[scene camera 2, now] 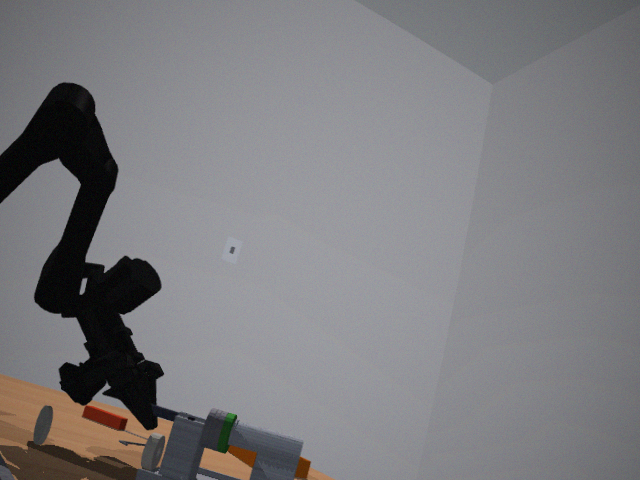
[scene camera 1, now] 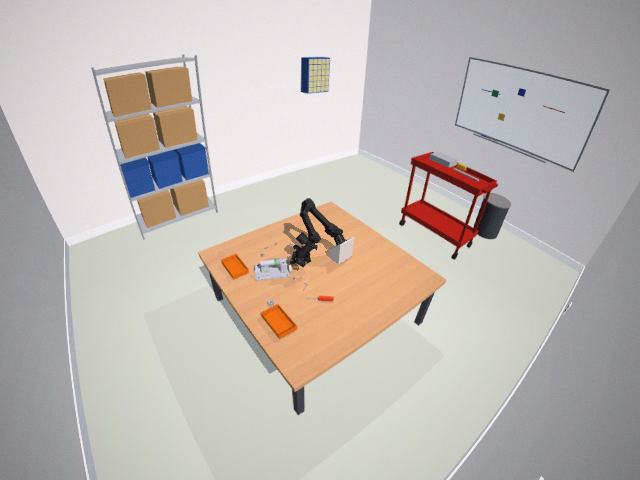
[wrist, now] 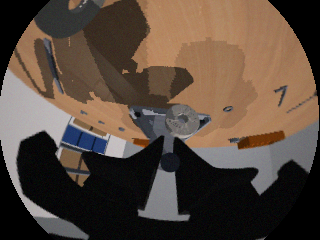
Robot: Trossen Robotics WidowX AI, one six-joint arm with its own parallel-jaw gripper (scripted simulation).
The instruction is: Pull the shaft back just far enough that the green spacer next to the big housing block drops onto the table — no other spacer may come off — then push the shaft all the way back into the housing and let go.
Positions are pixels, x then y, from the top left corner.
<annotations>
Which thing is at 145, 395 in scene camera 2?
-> The gripper.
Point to a grey housing block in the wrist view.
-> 151, 120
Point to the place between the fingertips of the gripper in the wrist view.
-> At 169, 139
</annotations>
